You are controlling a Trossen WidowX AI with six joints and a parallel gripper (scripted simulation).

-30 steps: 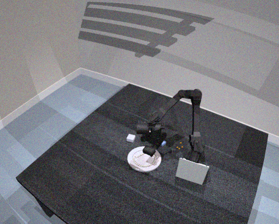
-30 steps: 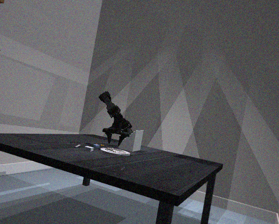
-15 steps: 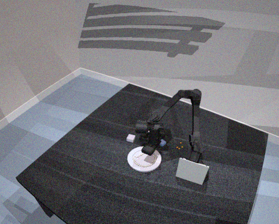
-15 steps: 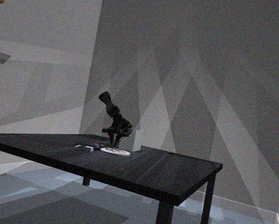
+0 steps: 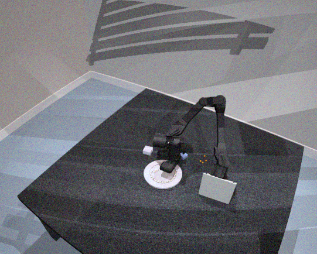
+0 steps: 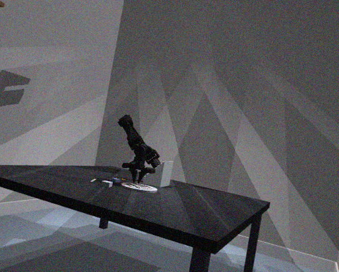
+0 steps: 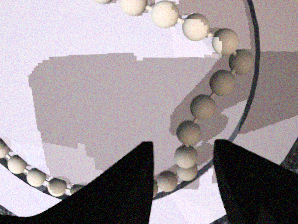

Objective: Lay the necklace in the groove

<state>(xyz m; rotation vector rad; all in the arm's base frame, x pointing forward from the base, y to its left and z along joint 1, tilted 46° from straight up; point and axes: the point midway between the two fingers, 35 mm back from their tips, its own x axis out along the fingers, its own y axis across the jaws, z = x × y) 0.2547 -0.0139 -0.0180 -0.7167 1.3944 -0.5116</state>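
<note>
Now: gripper tip 30 mm short of the round white bead board, 40 mm to the right of it and 10 mm above it. Round my gripper tip: small white block (200 mm ahead, 60 mm to the right, 10 mm below); then small blue cube (10 mm ahead, 130 mm to the right, 10 mm below); then thin white stick (150 mm ahead, 180 mm to the right, 20 mm below).
</note>
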